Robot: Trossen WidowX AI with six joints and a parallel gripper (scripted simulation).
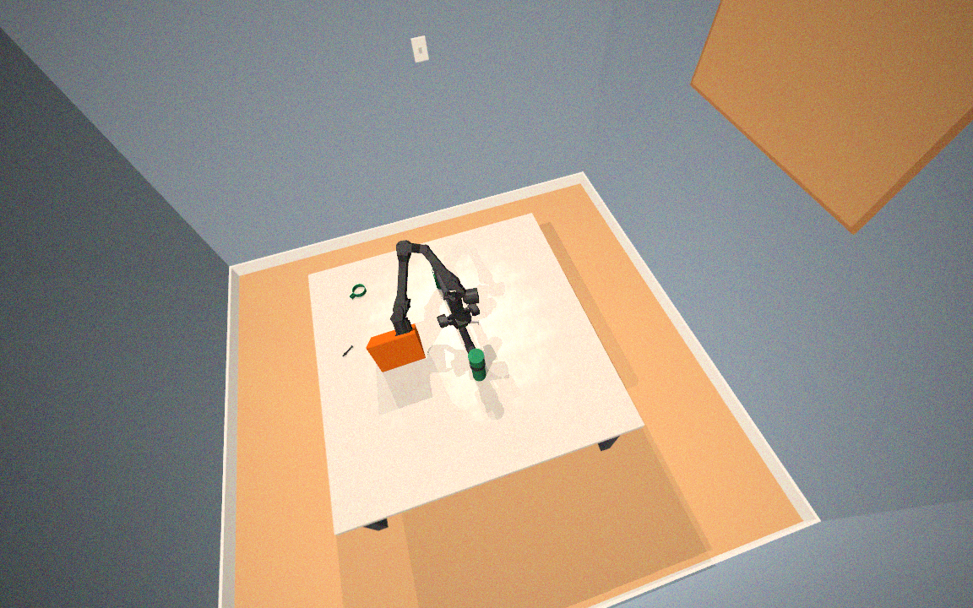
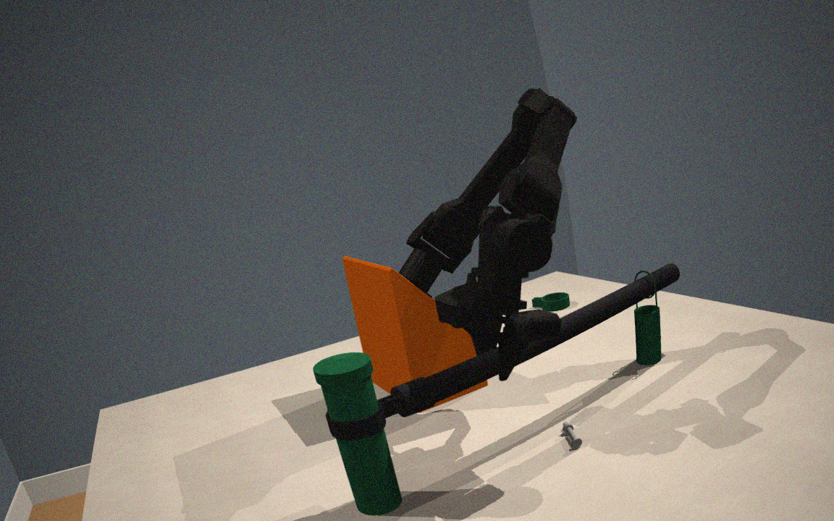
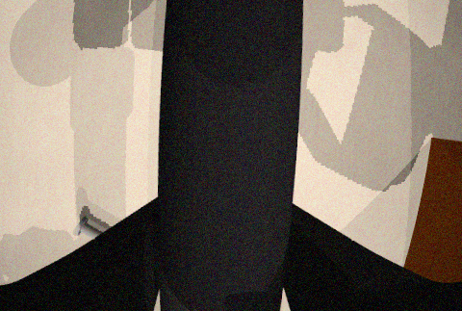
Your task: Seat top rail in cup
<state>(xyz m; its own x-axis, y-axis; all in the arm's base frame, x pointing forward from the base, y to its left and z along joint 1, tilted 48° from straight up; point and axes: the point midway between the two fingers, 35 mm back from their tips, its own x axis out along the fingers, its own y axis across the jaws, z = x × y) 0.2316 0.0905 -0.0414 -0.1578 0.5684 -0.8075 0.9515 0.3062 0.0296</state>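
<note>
The small grey bolt lies 6 cm ahead of my gripper tip, 8 cm to the left of it and 10 cm below it. Round my gripper tip: green band 50 cm behind, 38 cm to the left, 10 cm below; small green post 7 cm behind, 33 cm to the left, 1 cm below.
</note>
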